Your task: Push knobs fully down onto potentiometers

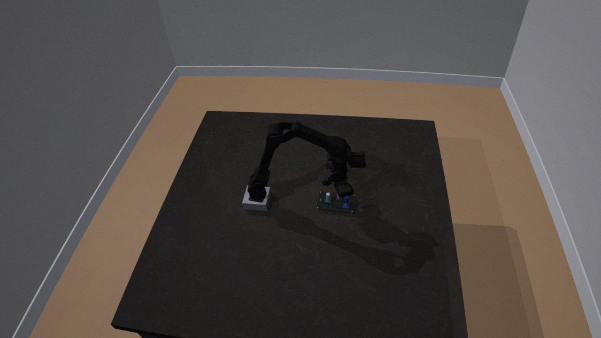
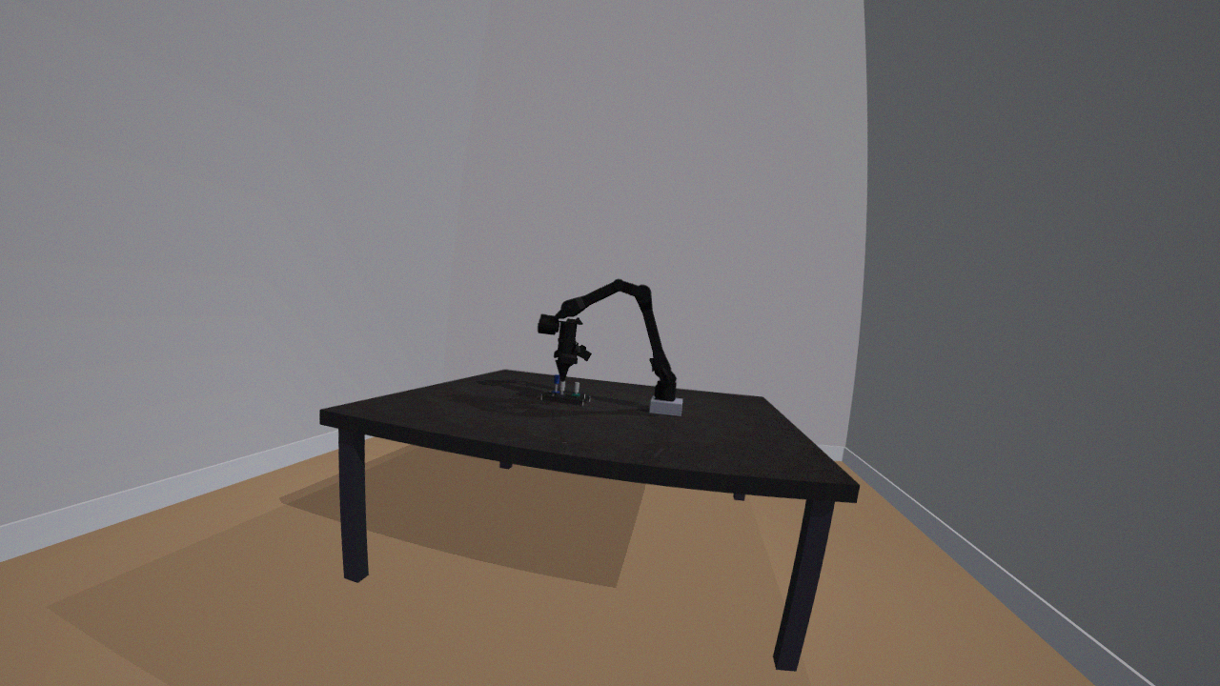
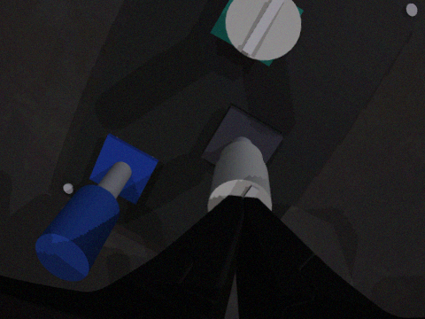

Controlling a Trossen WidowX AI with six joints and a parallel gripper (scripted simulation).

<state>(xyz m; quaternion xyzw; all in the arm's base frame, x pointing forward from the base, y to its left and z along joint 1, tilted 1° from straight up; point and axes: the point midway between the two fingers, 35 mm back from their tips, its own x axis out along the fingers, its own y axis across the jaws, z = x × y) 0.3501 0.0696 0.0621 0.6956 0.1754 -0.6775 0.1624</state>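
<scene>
Right now my gripper tip is 1 cm above the white knob.
</scene>
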